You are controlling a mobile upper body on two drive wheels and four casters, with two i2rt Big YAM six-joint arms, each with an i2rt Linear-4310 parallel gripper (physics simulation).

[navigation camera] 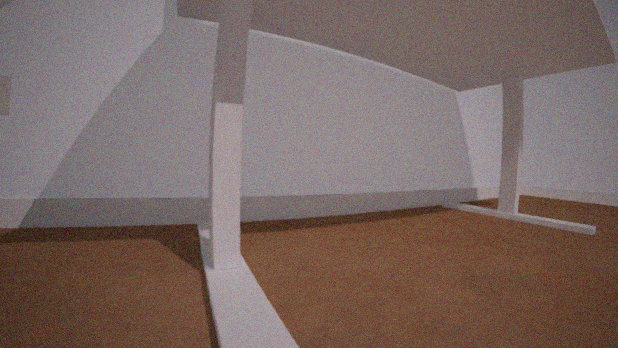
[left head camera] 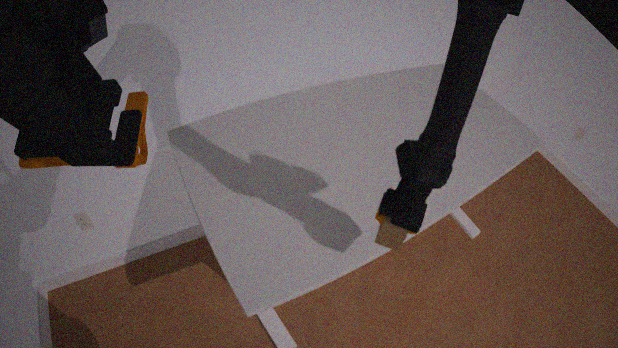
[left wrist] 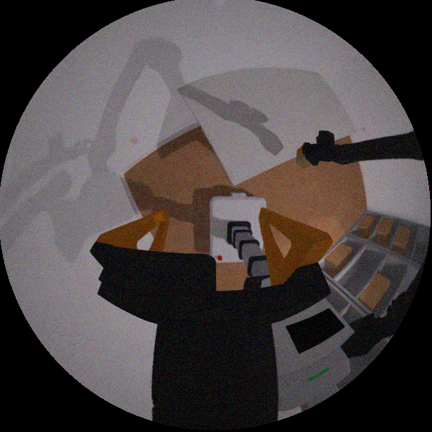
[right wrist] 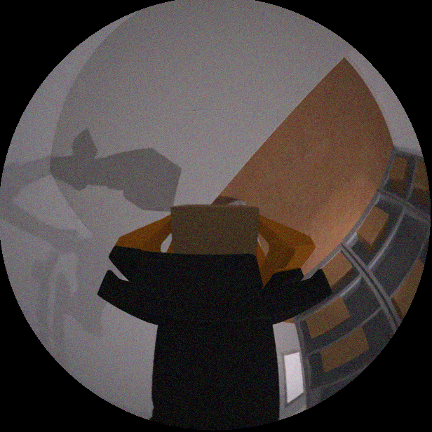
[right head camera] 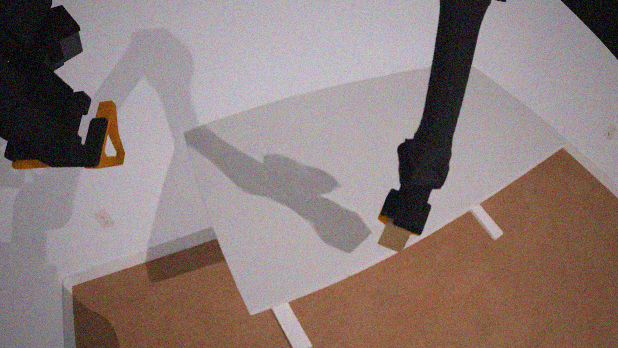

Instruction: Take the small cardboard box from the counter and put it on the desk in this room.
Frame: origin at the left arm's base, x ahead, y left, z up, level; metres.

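Where they show: left gripper, fingertip midpoint: (left head camera: 109, 158) (right head camera: 93, 159).
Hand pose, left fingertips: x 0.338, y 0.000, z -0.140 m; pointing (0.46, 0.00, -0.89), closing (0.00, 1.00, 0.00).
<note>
Things, the pixels of their centre, and the offset from my left fingertips. "*": a spot on its surface instead.
- small brown cardboard box at the middle of its body: (right head camera: 397, 229) (left head camera: 393, 228) dz -0.413, dx +0.213, dy -0.443 m
- white leg at a spot on its surface: (navigation camera: 227, 175) * dz -1.073, dx +0.423, dy -0.074 m
The small brown cardboard box (left head camera: 391, 236) (right head camera: 394, 237) (left wrist: 303, 159) (right wrist: 215, 231) is between the fingers of my right gripper (left head camera: 396, 226) (right head camera: 400, 227), which is shut on it. In both head camera views they appear over the near edge of the white desk (left head camera: 270, 270) (right head camera: 270, 270) (left wrist: 240, 150) (right wrist: 225, 75) (navigation camera: 375, 40). The right arm's shadow lies on the desk top, its end apart from the box in the picture. The box's height above the top is hard to tell. My left gripper (left wrist: 213, 212) is open and empty, left of the desk in the head views. The counter cannot be made out.
A grey shelf rack (right wrist: 362, 269) holding several brown boxes (right wrist: 372, 225) (left wrist: 338, 257) is at the right of both wrist views. The desk's near white leg (navigation camera: 227, 175) and its long foot (navigation camera: 245, 310) stand close in the navigation view. White walls meet behind the desk.
</note>
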